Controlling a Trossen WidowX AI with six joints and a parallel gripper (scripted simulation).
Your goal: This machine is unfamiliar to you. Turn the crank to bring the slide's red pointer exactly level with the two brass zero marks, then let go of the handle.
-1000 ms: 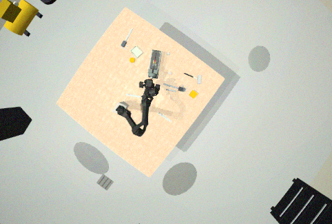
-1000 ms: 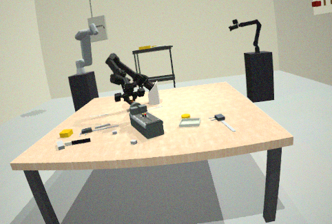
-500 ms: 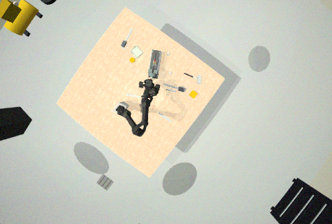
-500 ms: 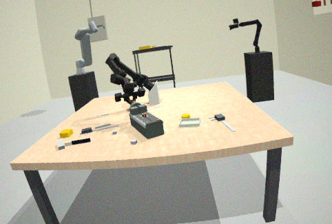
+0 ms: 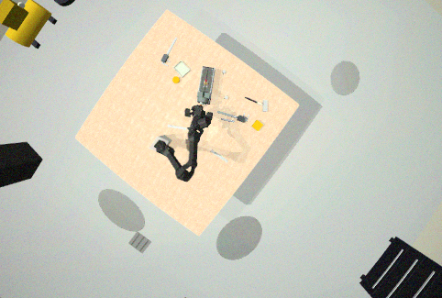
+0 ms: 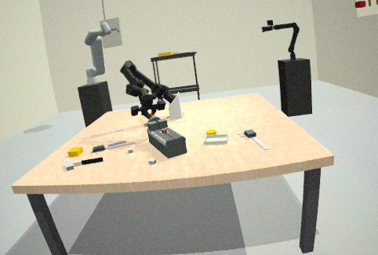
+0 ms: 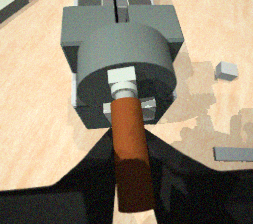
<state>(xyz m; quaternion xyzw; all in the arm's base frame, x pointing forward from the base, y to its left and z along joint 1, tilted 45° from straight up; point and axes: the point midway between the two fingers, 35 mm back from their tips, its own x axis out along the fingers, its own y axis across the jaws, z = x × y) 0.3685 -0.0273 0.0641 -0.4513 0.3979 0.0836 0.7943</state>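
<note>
The crank lies 10 mm above my gripper tip. From my gripper tip the other things lie so: red pointer (160 mm ahead, 90 mm to the left, 10 mm below); brown crank handle (30 mm above, 10 mm to the right, 10 mm behind); yellow disc (290 mm to the left, 80 mm below, 30 mm ahead).
</note>
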